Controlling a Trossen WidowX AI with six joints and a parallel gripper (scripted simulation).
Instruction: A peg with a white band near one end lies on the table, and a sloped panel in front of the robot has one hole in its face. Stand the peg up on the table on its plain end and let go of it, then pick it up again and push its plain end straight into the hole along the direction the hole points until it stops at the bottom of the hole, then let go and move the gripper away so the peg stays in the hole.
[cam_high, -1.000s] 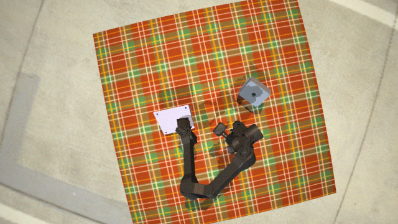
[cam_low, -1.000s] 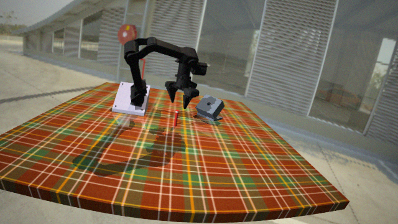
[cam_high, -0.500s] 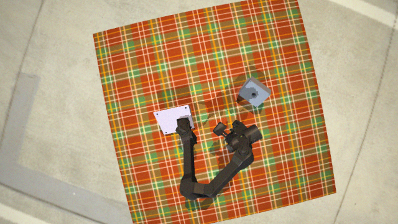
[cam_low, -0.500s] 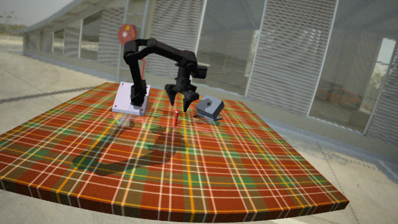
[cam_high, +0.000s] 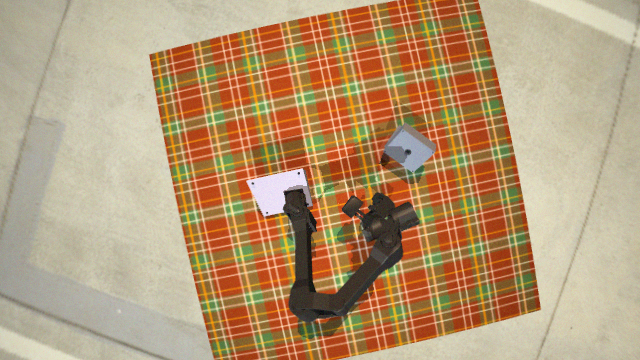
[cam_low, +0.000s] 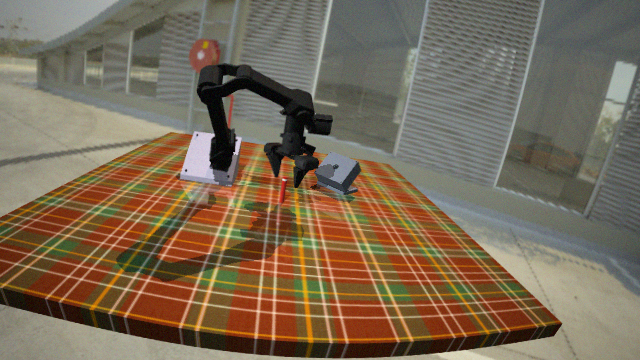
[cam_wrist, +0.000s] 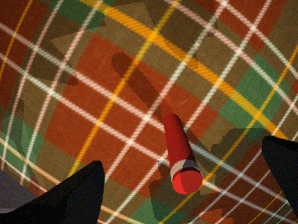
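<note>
My gripper tip is 1 cm above the red peg. Also, from my gripper tip: grey sloped panel: 18 cm ahead, 21 cm to the left.
</note>
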